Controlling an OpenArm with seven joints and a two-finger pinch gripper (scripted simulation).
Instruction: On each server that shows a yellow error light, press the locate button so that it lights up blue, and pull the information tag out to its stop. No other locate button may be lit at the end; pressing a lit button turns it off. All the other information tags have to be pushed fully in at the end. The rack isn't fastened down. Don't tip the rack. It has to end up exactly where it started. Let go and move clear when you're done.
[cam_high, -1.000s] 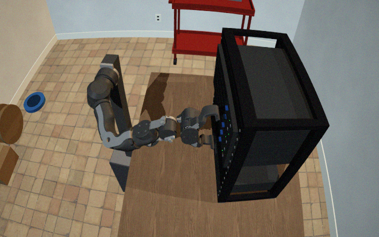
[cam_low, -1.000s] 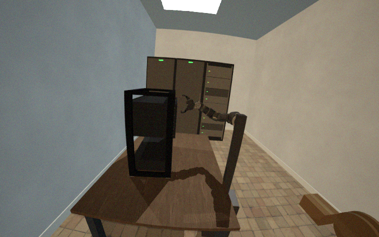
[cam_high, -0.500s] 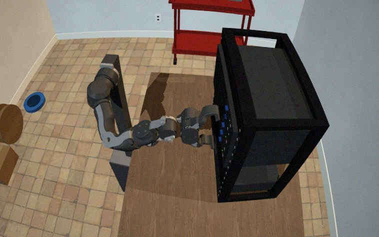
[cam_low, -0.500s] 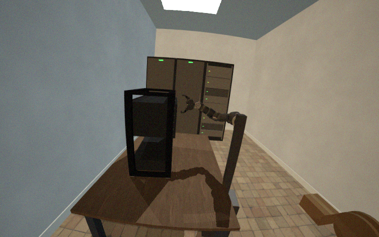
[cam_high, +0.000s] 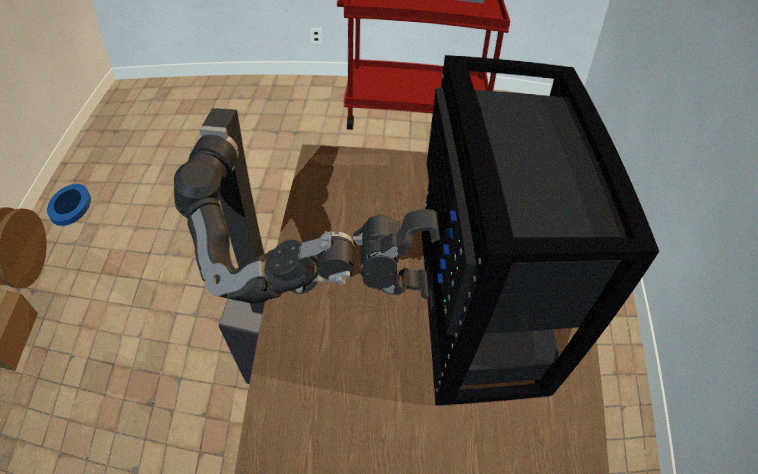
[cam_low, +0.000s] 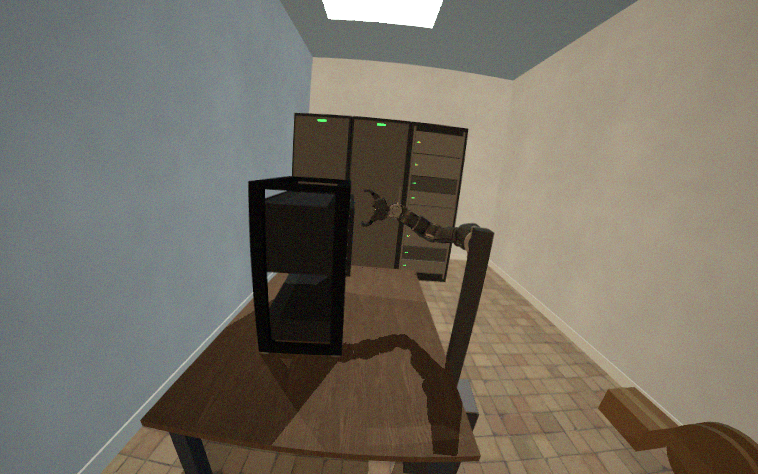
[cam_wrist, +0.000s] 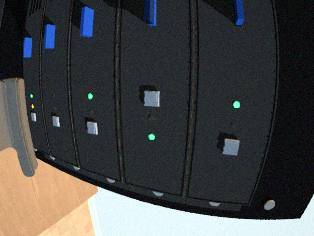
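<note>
Now: hand 15 cm above the information tag, 7 cm to the right of it and 5 cm short of it. The rest, counted from my hand: grey locate button 15 cm below, 3 cm ahead.
</note>
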